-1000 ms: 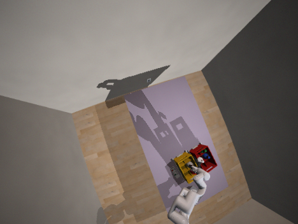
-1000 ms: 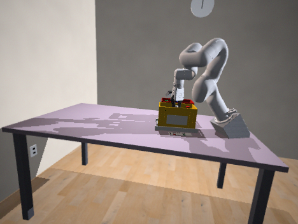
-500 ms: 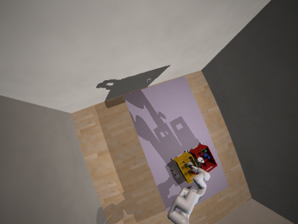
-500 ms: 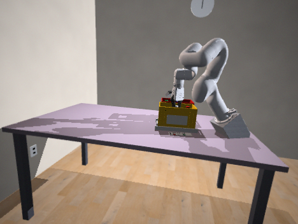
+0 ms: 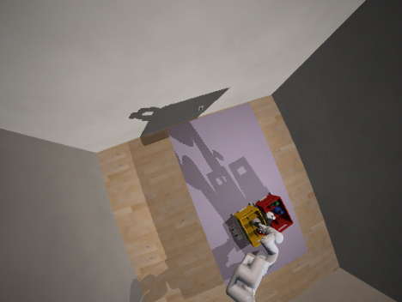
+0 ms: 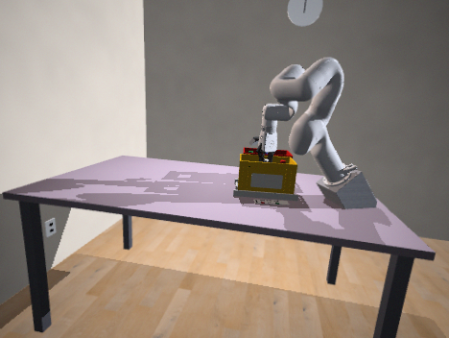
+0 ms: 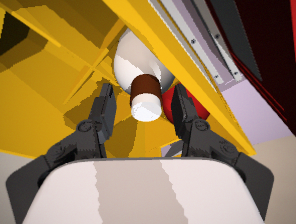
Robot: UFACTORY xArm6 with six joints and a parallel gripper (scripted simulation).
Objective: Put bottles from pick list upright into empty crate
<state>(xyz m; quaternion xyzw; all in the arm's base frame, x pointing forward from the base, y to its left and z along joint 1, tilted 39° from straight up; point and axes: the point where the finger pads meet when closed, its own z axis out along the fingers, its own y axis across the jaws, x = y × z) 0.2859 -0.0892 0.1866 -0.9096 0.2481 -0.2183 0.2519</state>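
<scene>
Right now the green-label bottle is 150 mm ahead of my hand, 190 mm to the right of it and 70 mm below it. The rest, counted from my hand: red crate 50 mm ahead, 180 mm to the right, 70 mm below; then white bottle 70 mm below; then yellow crate 20 mm behind, 40 mm to the left, 70 mm below.
</scene>
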